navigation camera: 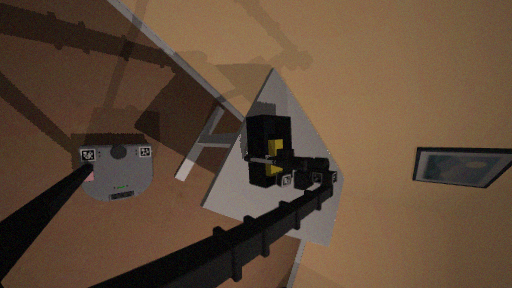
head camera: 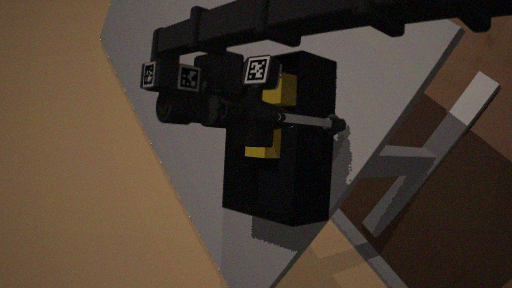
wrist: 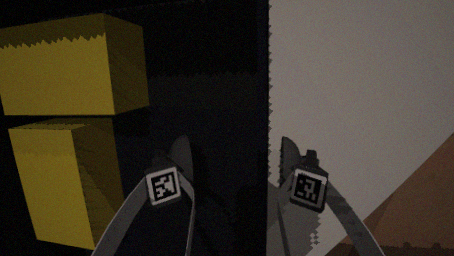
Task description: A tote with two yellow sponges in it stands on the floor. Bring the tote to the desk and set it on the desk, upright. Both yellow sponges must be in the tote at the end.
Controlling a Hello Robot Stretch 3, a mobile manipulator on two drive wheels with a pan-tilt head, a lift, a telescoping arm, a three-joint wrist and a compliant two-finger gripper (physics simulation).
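Places are measured from the robot's base along level axes (x ahead, y left, z up), in centimetres.
Pixels of known places: gripper, fingertip midpoint: [navigation camera: 253, 156] [head camera: 320, 124]; robot's base, link origin: [navigation camera: 118, 151].
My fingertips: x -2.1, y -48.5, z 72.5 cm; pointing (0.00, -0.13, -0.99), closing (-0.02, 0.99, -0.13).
Note:
Ahead of a thing's pixels: the offset from my fingertips to its middle. Level surfaces: height alone.
A black open tote @(dx +3.3, dy -7.0, dz +4.5 cm) [head camera: 312, 175] [navigation camera: 257, 131] [wrist: 263, 100] stands upright on the grey desk @(dz -0.4 cm) [head camera: 400, 65] [navigation camera: 230, 195] [wrist: 360, 75]. One yellow sponge @(dx -6.5, dy -12.1, dz +2.1 cm) [head camera: 283, 90] [wrist: 55, 75] lies inside the tote. The other yellow sponge @(dx +2.7, dy -13.6, dz +2.1 cm) [head camera: 263, 151] [wrist: 50, 185] lies beside it. Both show partly behind the gripper in the head view. My gripper [head camera: 337, 124] [navigation camera: 247, 158] [wrist: 231, 154] is open at the tote's long side wall. In the wrist view one fingertip is on the inner side of that wall and the other on the outer side, with gaps between. The lower fingers are dark.
The black arm [head camera: 320, 22] [navigation camera: 260, 235] reaches over the desk. The tan wall [head camera: 65, 150] [navigation camera: 400, 75] runs along the desk's far edge, with a framed picture [navigation camera: 462, 167] on it. A desk leg frame [head camera: 475, 95] [navigation camera: 187, 167] and my base [navigation camera: 117, 172] show below on the brown floor.

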